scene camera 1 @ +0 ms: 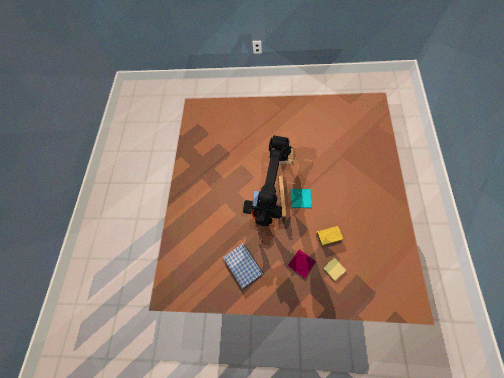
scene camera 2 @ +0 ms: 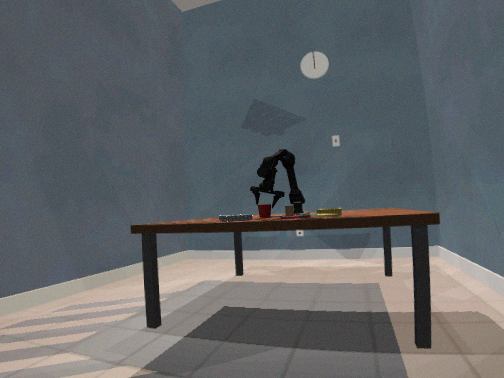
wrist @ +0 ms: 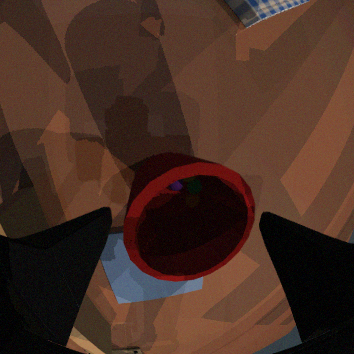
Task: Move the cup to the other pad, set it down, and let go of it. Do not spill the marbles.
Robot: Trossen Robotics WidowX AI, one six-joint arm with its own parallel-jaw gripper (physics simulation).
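Frame: origin at the arm's base, x back, y right, z up, level; metres.
Seen in the pictures: gripper, fingertip midpoint: [scene camera 2: 264, 206] [wrist: 187, 218]; arm's base at its link origin: [scene camera 2: 298, 212].
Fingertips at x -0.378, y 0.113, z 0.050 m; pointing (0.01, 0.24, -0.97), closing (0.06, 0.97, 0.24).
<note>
Offsets run from my fingertips to a thing's top centre. "pt": to the spot under its first point.
The red cup @[dx +0.002, dy +0.001, dz +0.012 m] [scene camera 2: 264, 211] [wrist: 190, 240] stands upright on the table. Purple and green marbles show inside it in the wrist view. My gripper [scene camera 1: 263, 210] [scene camera 2: 266, 205] [wrist: 187, 218] is open, its fingertips on either side of the cup near rim height, with nothing held. The blue pad @[dx +0.095, dy -0.016, dz -0.057 m] [scene camera 1: 256, 197] [wrist: 125, 280] lies partly behind the cup in the wrist view; the cup's base appears beyond the pad's edge, though the contact is hidden. The teal pad @[dx +0.116, dy -0.219, dz -0.057 m] [scene camera 1: 301, 198] lies on the other side of a low wooden bar. The arm mostly hides the cup in scene camera 1.
The wooden bar @[pt dx +0.101, dy -0.123, dz -0.002 m] [scene camera 1: 283, 196] stands between the blue and teal pads. A checkered blue-white item @[dx -0.257, dy +0.072, dz -0.035 m] [scene camera 1: 243, 266] [scene camera 2: 235, 218] [wrist: 270, 10], a magenta square @[pt dx -0.235, dy -0.222, dz -0.052 m] [scene camera 1: 302, 264], a yellow block @[dx -0.089, dy -0.360, dz -0.030 m] [scene camera 1: 330, 235] [scene camera 2: 329, 212] and a pale yellow block @[dx -0.248, dy -0.376, dz -0.049 m] [scene camera 1: 335, 269] lie on the table.
</note>
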